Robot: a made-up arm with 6 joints. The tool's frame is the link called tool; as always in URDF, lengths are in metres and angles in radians. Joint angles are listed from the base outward.
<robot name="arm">
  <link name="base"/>
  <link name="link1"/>
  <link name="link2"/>
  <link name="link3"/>
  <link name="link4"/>
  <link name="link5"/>
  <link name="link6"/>
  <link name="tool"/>
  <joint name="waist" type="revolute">
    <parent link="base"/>
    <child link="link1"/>
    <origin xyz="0 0 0.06" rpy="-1.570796 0 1.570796"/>
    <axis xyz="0 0 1"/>
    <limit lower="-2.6" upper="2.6"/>
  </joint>
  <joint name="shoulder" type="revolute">
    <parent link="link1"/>
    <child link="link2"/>
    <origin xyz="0.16 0.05 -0.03" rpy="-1.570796 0 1.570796"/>
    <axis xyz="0 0 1"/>
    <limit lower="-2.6" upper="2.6"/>
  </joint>
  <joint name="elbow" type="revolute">
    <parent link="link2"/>
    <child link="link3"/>
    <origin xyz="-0.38 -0.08 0.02" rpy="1.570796 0 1.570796"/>
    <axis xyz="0 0 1"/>
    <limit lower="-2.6" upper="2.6"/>
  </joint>
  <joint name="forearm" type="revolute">
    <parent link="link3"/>
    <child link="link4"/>
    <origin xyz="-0.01 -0.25 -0.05" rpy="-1.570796 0 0"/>
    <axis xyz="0 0 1"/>
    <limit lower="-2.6" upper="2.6"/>
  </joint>
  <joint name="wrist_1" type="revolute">
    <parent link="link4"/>
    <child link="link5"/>
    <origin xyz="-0.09 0.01 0.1" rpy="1.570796 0 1.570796"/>
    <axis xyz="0 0 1"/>
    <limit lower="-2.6" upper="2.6"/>
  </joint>
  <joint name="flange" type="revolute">
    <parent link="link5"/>
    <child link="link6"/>
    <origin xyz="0.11 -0.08 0.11" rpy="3.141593 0 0"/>
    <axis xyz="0 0 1"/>
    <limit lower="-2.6" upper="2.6"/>
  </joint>
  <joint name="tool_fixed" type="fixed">
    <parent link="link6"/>
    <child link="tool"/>
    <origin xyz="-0.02 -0.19 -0.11" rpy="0 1.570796 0"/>
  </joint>
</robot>
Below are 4 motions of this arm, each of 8 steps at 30 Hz.
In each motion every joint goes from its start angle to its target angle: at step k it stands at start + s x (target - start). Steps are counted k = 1, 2, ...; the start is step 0. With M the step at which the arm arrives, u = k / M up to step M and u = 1 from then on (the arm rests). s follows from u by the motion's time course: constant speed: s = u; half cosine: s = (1 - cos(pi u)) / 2; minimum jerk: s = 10 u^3 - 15 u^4 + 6 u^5.
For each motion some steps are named. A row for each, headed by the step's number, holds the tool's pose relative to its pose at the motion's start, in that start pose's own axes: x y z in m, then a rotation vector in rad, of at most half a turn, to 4 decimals.
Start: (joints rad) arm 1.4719 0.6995 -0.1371 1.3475 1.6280 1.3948
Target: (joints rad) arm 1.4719 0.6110 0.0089 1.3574 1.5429 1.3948
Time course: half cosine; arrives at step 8
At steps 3, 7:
3: 0.0037 -0.0012 0.0003 -0.0695 0.0207 -0.0179
7: 0.0127 0.0000 -0.0008 -0.2176 0.0673 -0.0498

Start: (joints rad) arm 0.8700 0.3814 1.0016 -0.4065 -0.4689 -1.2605
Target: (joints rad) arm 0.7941 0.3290 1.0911 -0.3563 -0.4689 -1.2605
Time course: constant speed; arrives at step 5
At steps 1, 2, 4, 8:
1: 0.0080 0.0038 0.0042 0.0079 -0.0105 -0.0209
2: 0.0161 0.0074 0.0083 0.0153 -0.0210 -0.0418
4: 0.0325 0.0138 0.0165 0.0284 -0.0420 -0.0839
8: 0.0408 0.0165 0.0206 0.0341 -0.0525 -0.1049

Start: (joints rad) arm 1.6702 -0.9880 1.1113 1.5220 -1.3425 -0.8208
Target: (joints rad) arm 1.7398 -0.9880 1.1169 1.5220 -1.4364 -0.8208
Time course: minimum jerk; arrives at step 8
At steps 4, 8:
4: -0.0046 0.0062 0.0117 -0.0792 -0.0183 -0.0030
8: -0.0093 0.0130 0.0230 -0.1583 -0.0364 -0.0069

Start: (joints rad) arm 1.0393 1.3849 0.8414 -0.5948 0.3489 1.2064
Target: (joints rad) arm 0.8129 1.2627 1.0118 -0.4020 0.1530 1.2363
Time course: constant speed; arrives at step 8
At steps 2, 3, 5, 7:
2: 0.0074 -0.0098 0.0202 -0.0168 0.0581 -0.0729
3: 0.0119 -0.0147 0.0302 -0.0268 0.0893 -0.1082
5: 0.0227 -0.0246 0.0495 -0.0503 0.1561 -0.1762
7: 0.0359 -0.0347 0.0681 -0.0779 0.2285 -0.2402

